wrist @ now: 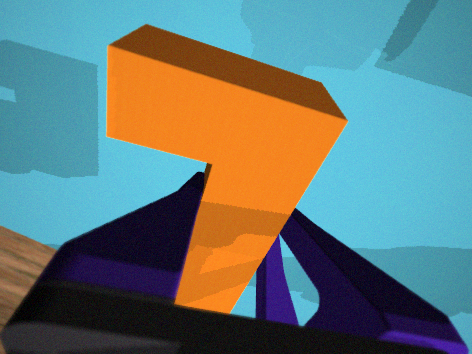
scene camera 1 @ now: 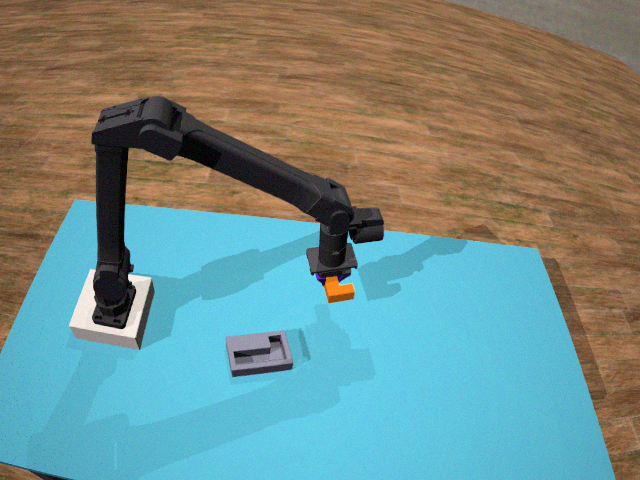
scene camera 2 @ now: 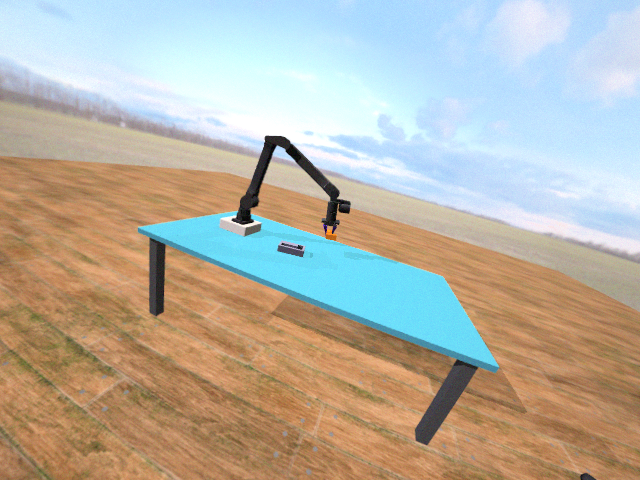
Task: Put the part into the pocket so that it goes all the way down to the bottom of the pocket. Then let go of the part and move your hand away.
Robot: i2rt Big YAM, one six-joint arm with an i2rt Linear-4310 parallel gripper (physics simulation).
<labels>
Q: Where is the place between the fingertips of the gripper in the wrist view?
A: At 233, 192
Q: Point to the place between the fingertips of the gripper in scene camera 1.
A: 329, 282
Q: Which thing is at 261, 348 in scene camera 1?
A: A grey pocket block.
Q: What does the gripper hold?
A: An orange L-shaped block.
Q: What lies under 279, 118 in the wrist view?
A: An orange L-shaped block.
</labels>
